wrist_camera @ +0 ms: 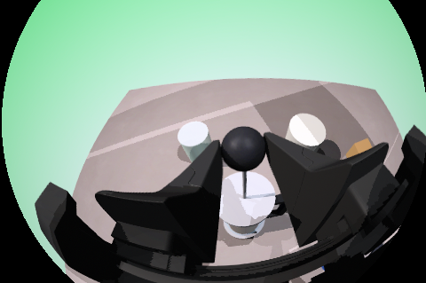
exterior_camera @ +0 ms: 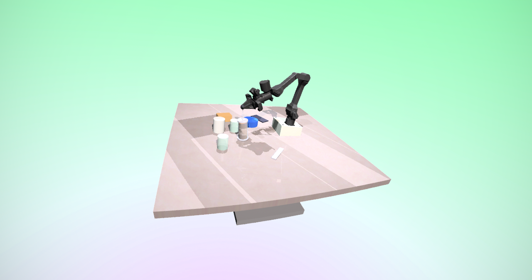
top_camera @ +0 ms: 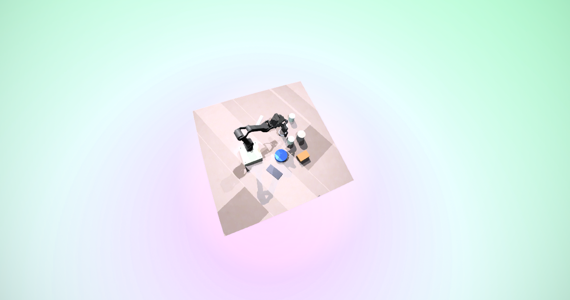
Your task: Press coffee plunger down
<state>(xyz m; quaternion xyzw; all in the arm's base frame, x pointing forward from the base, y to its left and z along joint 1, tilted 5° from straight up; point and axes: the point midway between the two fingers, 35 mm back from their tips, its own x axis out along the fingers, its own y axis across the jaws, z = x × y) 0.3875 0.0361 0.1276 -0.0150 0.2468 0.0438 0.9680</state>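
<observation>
Now: the coffee press 110 mm below my gripper tip, 20 mm to the right of it and 20 mm behind it. The rest, counted from my gripper tip: blue disc: 220 mm to the right, 200 mm below, 160 mm behind; then orange block: 320 mm to the right, 200 mm below, 30 mm ahead.
</observation>
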